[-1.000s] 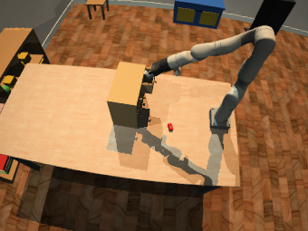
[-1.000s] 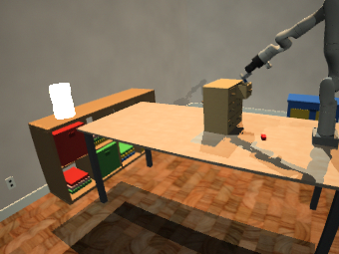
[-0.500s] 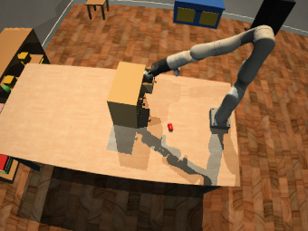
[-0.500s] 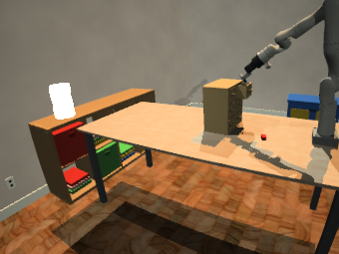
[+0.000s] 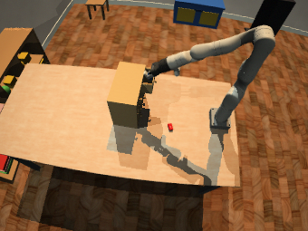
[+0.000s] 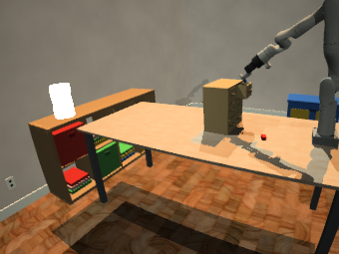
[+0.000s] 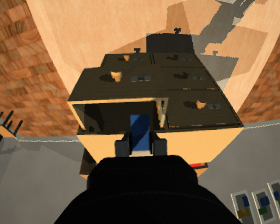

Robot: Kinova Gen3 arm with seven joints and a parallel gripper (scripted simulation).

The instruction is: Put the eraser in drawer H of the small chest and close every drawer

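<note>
My gripper is now 1 cm short of the blue-and-white eraser. From my hand the other things lie so: red block (14 cm behind, 18 cm to the left, 33 cm below).
</note>
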